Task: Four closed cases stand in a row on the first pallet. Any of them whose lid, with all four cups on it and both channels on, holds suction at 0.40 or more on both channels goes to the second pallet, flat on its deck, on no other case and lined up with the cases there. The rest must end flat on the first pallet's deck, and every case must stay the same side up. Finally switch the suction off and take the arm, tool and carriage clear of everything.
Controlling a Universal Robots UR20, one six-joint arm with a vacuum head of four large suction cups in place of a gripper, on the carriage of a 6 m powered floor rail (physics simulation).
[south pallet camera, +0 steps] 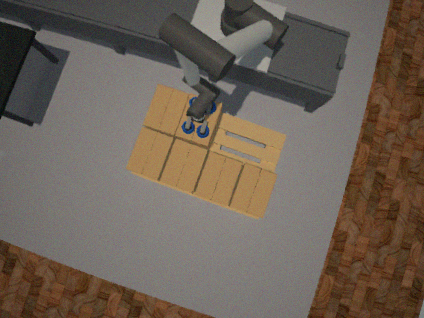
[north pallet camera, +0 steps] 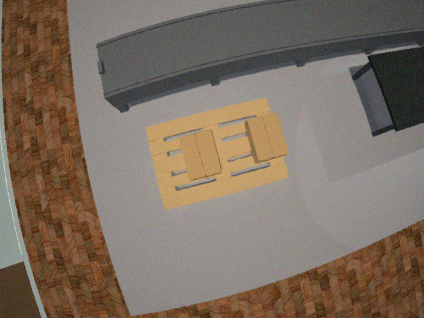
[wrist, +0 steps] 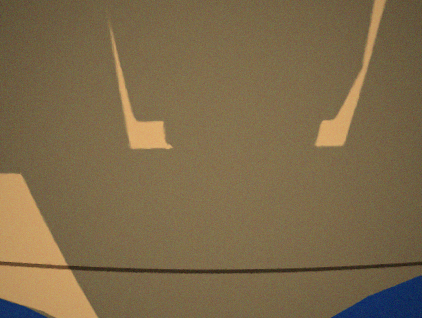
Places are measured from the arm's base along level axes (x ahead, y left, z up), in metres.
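Where they show: end effector, tool point: [wrist: 197,219]; arm's base, origin of the base link: [south pallet camera: 235,26].
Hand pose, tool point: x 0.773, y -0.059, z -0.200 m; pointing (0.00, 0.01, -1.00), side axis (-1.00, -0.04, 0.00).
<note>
Each offset is from my tool point to the top centre of the thing. Level surfaces: height alone.
My suction gripper [south pallet camera: 198,117] stands over the second pallet [south pallet camera: 255,130], its blue cups on the lid of a tan case {dy +0.001, dx +0.011, dz +0.023 m} [south pallet camera: 192,138] [wrist: 225,210] in the back row. The case looks level, beside another case {dy -0.293, dx +0.004, dz -0.011 m} [south pallet camera: 162,110] at its left; whether it bears on the deck cannot be told. In front lies a row of cases {dy -0.301, dx +0.400, dz -0.011 m} [south pallet camera: 150,152] {dy +0.001, dx +0.409, dz -0.011 m} [south pallet camera: 182,162] {dy +0.304, dx +0.422, dz -0.011 m} [south pallet camera: 218,175] {dy +0.607, dx +0.428, dz -0.011 m} [south pallet camera: 252,190]. On the first pallet [north pallet camera: 225,186] two closed cases, one near the middle [north pallet camera: 201,155] and one at the right end [north pallet camera: 267,137], lie apart. Suction itself does not show.
The grey floor rail [north pallet camera: 200,55] [south pallet camera: 310,55] runs behind both pallets. The arm's white carriage plate [south pallet camera: 207,17] is on the rail behind the second pallet. A black-topped table {dz +0.160 m} [north pallet camera: 400,90] [south pallet camera: 12,60] stands between the pallets, at the side of each pallet view.
</note>
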